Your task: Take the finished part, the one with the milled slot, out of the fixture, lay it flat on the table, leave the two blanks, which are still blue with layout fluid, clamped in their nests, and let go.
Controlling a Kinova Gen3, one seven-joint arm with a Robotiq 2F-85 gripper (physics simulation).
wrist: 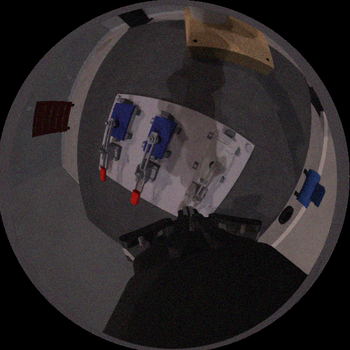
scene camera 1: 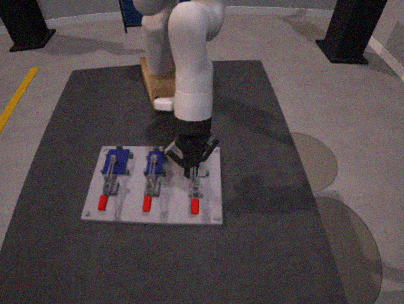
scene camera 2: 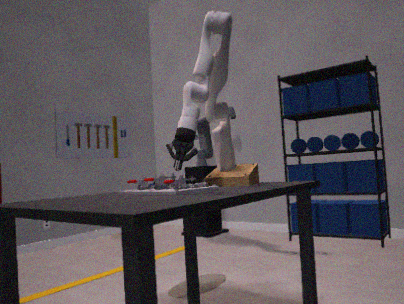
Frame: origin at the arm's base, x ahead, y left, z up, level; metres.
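Where they show: gripper, fingertip midpoint: (scene camera 1: 190, 178) (scene camera 2: 176, 170); arm's base at its link origin: (scene camera 1: 160, 65) (scene camera 2: 226, 168).
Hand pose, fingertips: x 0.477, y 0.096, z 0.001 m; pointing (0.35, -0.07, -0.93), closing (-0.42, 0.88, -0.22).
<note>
Each offset is from my fingertips to the top centre of the thing. "spot": to the spot under its first point. Level surfaces: height alone.
My gripper (scene camera 1: 189, 175) (scene camera 2: 178, 167) (wrist: 186, 211) is shut and empty, above the third clamp of the white fixture plate @[spot: 0.070 m down, 0.058 m ahead, 0.139 m right] (scene camera 1: 135, 216) (wrist: 172, 175). The finished part (wrist: 220, 153) shows pale and faint in that third nest in the wrist view; its slot is not clear. The third toggle clamp @[spot: 0.064 m down, 0.007 m back, 0.010 m left] (scene camera 1: 195, 189) (wrist: 198, 189) stands in front of it, its red handle @[0.033 m down, 0.051 m ahead, 0.007 m left] (scene camera 1: 195, 206) pointing to the front edge; whether it presses the part is hard to tell. Two blue blanks, the outer blank @[0.049 m down, 0.098 m back, 0.203 m right] (scene camera 1: 123, 159) (wrist: 120, 124) and the middle blank @[0.044 m down, 0.086 m back, 0.094 m right] (scene camera 1: 159, 157) (wrist: 163, 134), sit in their nests under clamp arms.
Two red handles @[0.028 m down, 0.036 m ahead, 0.213 m right] (scene camera 1: 102, 202) @[0.023 m down, 0.044 m ahead, 0.103 m right] (scene camera 1: 147, 203) of the blanks' clamps point to the front beside the third. The robot's wooden base (scene camera 2: 235, 176) (wrist: 230, 51) stands behind the fixture on the dark table @[0.085 m down] (scene camera 1: 165, 265). A shelf rack (scene camera 2: 286, 175) stands beyond the table.
</note>
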